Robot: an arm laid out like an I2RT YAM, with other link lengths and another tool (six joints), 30 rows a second.
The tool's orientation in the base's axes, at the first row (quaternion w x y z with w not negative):
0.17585 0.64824 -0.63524 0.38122
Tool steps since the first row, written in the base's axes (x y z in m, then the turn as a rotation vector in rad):
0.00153 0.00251 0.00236 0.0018 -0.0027 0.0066
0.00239 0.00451 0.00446 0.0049 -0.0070 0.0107
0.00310 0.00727 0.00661 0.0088 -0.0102 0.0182
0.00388 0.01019 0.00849 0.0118 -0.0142 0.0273
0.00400 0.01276 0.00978 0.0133 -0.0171 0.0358
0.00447 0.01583 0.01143 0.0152 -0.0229 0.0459
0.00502 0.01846 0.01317 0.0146 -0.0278 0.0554
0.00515 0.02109 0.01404 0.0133 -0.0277 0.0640
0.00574 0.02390 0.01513 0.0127 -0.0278 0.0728
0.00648 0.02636 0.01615 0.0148 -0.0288 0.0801
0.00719 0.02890 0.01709 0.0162 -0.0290 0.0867
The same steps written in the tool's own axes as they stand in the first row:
-0.00019 -0.00240 -0.00290 0.0064 -0.0031 -0.0019
-0.00014 -0.00402 -0.00545 0.0120 -0.0065 -0.0006
-0.00057 -0.00562 -0.00862 0.0192 -0.0118 -0.0021
-0.00131 -0.00723 -0.01170 0.0282 -0.0164 -0.0044
-0.00217 -0.00801 -0.01434 0.0362 -0.0197 -0.0074
-0.00315 -0.00929 -0.01747 0.0472 -0.0233 -0.0093
-0.00377 -0.01060 -0.02032 0.0575 -0.0245 -0.0121
-0.00497 -0.01130 -0.02272 0.0637 -0.0255 -0.0181
-0.00618 -0.01251 -0.02527 0.0702 -0.0272 -0.0239
-0.00722 -0.01380 -0.02748 0.0759 -0.0309 -0.0273
-0.00836 -0.01506 -0.02970 0.0806 -0.0339 -0.0311

